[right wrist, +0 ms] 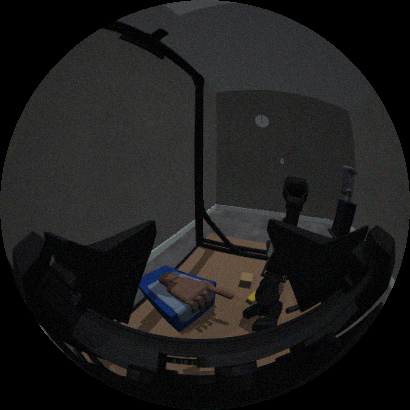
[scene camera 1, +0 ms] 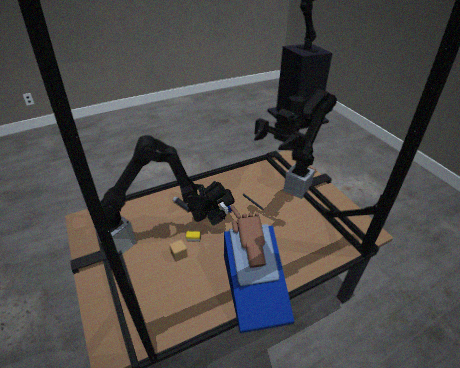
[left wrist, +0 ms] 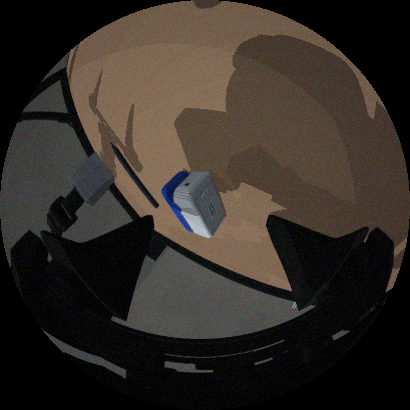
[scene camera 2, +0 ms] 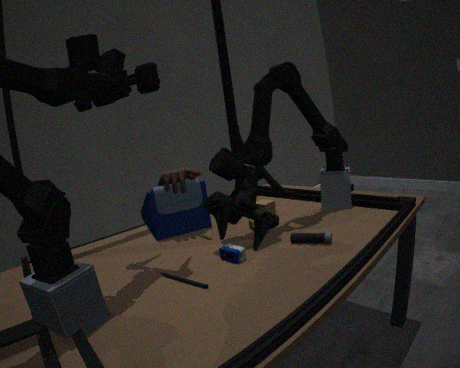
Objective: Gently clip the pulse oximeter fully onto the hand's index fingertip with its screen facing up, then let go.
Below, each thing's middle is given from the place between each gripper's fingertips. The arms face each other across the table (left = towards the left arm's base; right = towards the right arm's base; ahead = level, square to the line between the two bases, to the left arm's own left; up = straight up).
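Here is the pulse oximeter (left wrist: pixel 193 198), and my left hand is 1 cm above it and 2 cm to the left of it.
Measured from my right hand, the oximeter is 420 mm below, and it is also 180 mm ahead of that hand and 70 mm to the left of it. Going by its middle, the oximeter is nearer to my left hand than to my right hand.
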